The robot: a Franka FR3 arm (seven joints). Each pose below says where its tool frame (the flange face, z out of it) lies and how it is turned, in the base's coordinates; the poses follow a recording.
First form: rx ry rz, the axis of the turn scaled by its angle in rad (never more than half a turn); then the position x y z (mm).
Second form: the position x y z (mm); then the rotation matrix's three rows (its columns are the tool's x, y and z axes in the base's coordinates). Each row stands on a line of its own. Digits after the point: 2 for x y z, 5 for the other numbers.
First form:
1: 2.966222 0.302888 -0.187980 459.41 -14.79 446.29
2: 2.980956 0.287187 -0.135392 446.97 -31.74 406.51
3: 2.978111 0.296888 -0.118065 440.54 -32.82 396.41
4: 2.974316 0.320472 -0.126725 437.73 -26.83 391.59
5: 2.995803 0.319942 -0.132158 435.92 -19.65 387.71
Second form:
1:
459.41 -14.79 446.29
0.97169 0.20978 -0.10865
0.19047 -0.96773 -0.16500
-0.13976 0.13964 -0.98029

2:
446.97 -31.74 406.51
0.97768 0.19601 -0.07563
0.18307 -0.97142 -0.15108
-0.10308 0.13387 -0.98562

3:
440.54 -32.82 396.41
0.97736 0.20181 -0.06351
0.19031 -0.96976 -0.15281
-0.09243 0.13726 -0.98621

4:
437.73 -26.83 391.59
0.97365 0.21770 -0.06791
0.20527 -0.96637 -0.15488
-0.09935 0.13686 -0.98560

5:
435.92 -19.65 387.71
0.97375 0.21545 -0.07340
0.20444 -0.96967 -0.13396
-0.10004 0.11543 -0.98826

